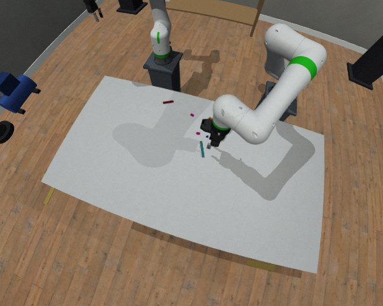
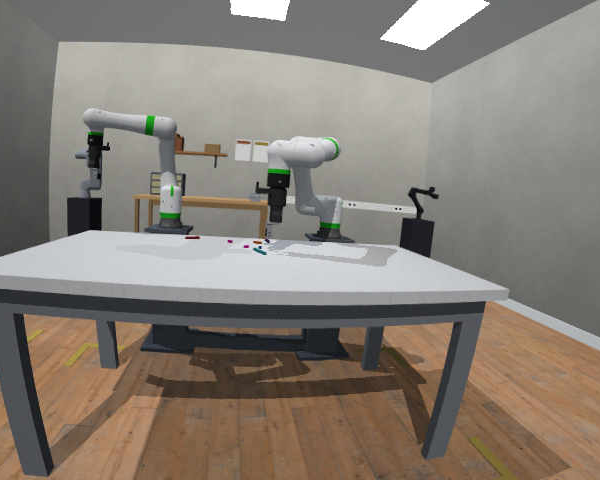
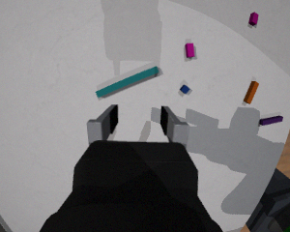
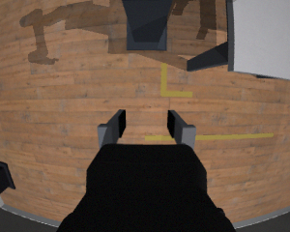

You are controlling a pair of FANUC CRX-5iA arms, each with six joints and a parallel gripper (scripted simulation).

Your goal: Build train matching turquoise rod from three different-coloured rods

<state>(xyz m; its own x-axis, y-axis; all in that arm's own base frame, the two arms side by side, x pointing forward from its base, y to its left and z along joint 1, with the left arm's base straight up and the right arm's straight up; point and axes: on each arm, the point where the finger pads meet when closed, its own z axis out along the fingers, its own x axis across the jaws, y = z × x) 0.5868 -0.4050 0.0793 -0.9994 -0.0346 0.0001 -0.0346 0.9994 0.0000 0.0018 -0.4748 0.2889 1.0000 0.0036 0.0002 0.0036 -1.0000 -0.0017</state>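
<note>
Now: the blue rod 7 cm below my left hand, 7 cm behind it and 3 cm to the right of it. The rest, counted from my left hand: purple rod 27 cm behind, 7 cm below; then turquoise rod 7 cm below, 3 cm to the right, 2 cm ahead; then orange rod 19 cm behind, 7 cm below, 5 cm to the right.
</note>
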